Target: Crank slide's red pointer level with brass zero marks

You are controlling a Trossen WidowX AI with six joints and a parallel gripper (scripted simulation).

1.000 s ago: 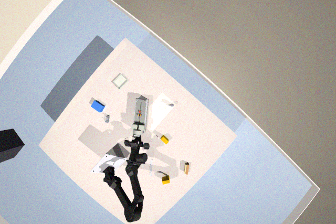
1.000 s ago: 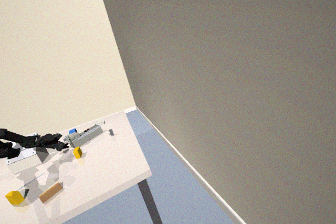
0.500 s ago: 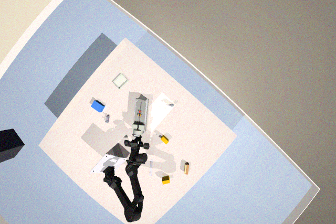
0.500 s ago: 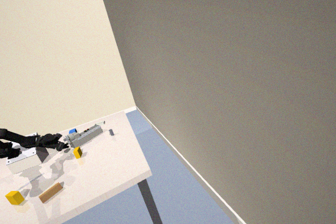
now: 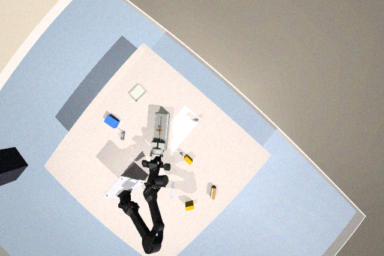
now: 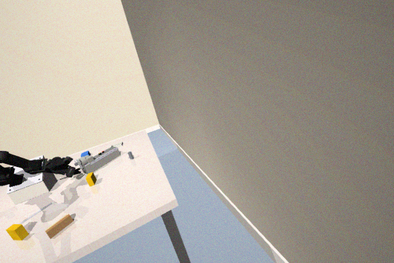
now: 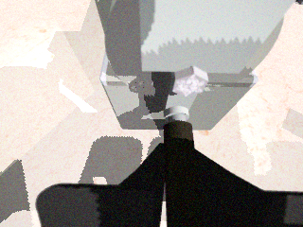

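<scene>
My gripper tip is now 4 cm below the crank. From my gripper tip the other things lie so: blue block (10 cm behind, 41 cm to the left, 1 cm below); dark brown crank handle (1 cm behind, 1 cm to the right, 3 cm above); red pointer (14 cm ahead, 12 cm to the left, 5 cm above).
</scene>
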